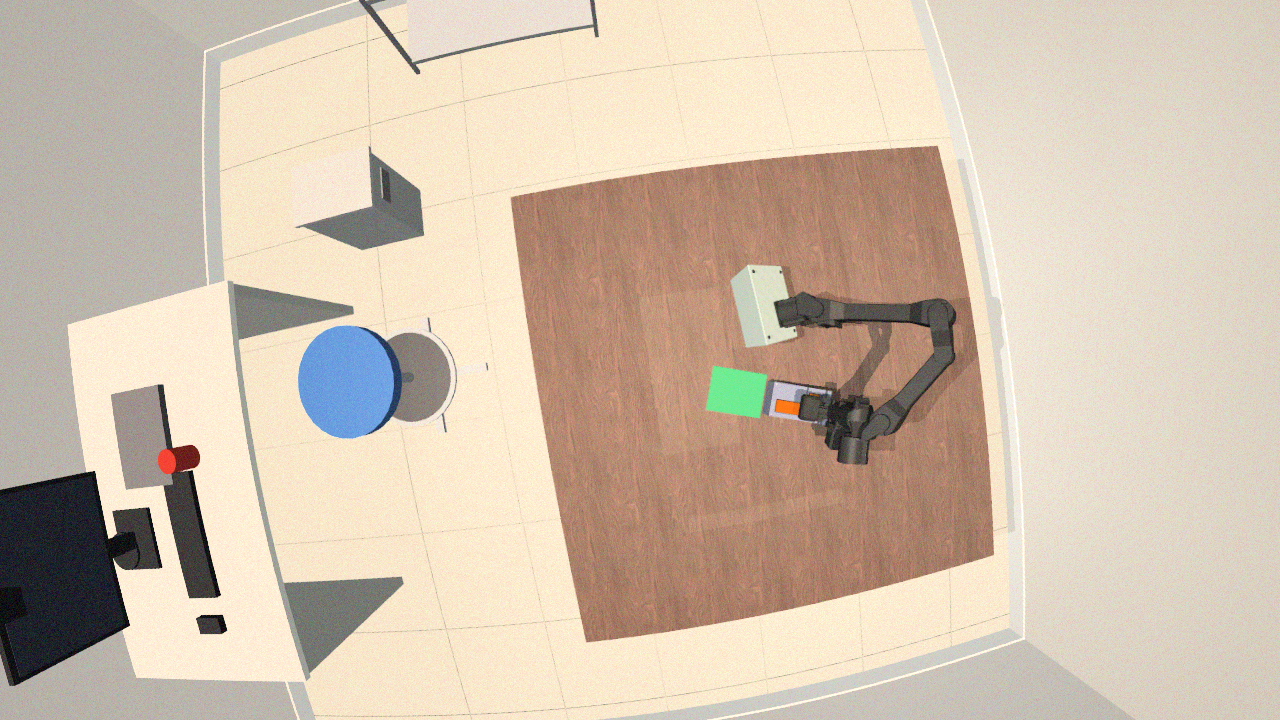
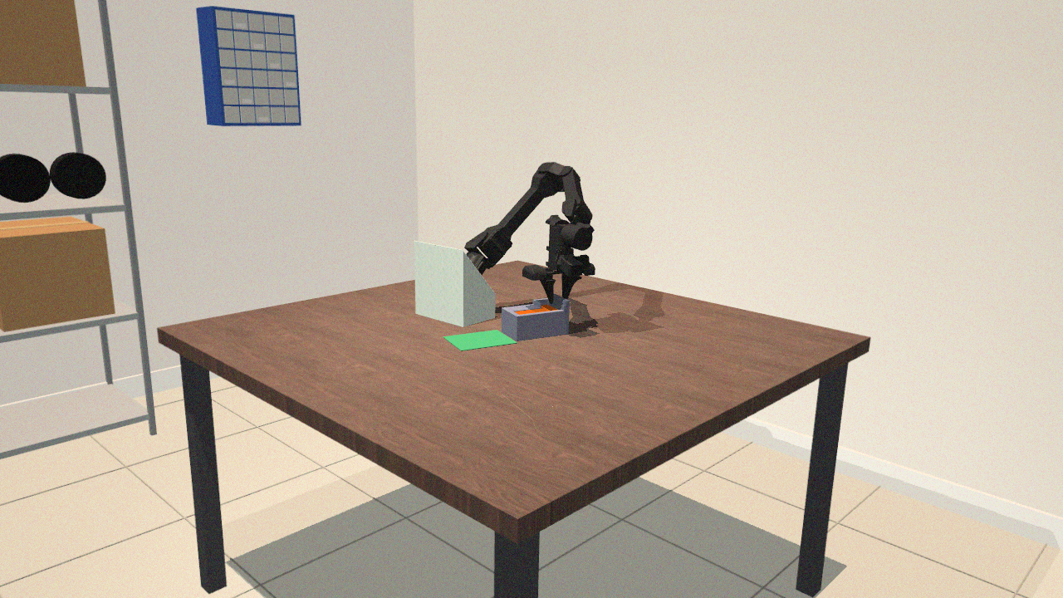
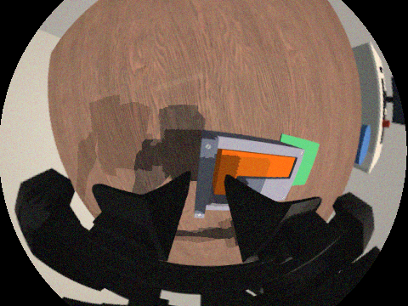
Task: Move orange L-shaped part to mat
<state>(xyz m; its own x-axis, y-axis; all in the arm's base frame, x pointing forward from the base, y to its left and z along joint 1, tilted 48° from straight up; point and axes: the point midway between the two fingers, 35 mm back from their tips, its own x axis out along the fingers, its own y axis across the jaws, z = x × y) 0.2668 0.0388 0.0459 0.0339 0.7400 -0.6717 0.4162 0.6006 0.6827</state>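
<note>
Right now the orange L-shaped part is 2 cm behind my gripper tip, 5 cm to the right of it and 3 cm below it. Round my gripper tip: green mat (9 cm behind, 20 cm to the right, 9 cm below).
</note>
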